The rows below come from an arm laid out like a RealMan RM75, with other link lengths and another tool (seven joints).
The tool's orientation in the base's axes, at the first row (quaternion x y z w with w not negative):
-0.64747, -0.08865, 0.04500, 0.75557
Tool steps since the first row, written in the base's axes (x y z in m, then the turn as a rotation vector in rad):
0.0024, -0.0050, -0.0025, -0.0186, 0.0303, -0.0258
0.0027, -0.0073, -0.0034, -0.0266, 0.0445, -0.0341
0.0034, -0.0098, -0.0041, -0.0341, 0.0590, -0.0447
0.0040, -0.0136, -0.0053, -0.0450, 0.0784, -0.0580
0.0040, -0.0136, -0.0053, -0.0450, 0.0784, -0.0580
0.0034, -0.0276, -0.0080, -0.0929, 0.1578, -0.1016
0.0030, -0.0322, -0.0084, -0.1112, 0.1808, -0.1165
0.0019, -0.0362, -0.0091, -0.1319, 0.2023, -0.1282
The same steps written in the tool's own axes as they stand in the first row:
0.0012, 0.0018, -0.0057, -0.0146, 0.0294, 0.0292
0.0011, 0.0023, -0.0081, -0.0205, 0.0394, 0.0433
0.0012, 0.0027, -0.0108, -0.0260, 0.0518, 0.0573
0.0010, 0.0033, -0.0147, -0.0342, 0.0675, 0.0763
0.0010, 0.0033, -0.0147, -0.0342, 0.0675, 0.0763
-0.0023, 0.0037, -0.0286, -0.0699, 0.1207, 0.1562
-0.0036, 0.0034, -0.0331, -0.0848, 0.1382, 0.1798
-0.0054, 0.0034, -0.0368, -0.1020, 0.1521, 0.2030

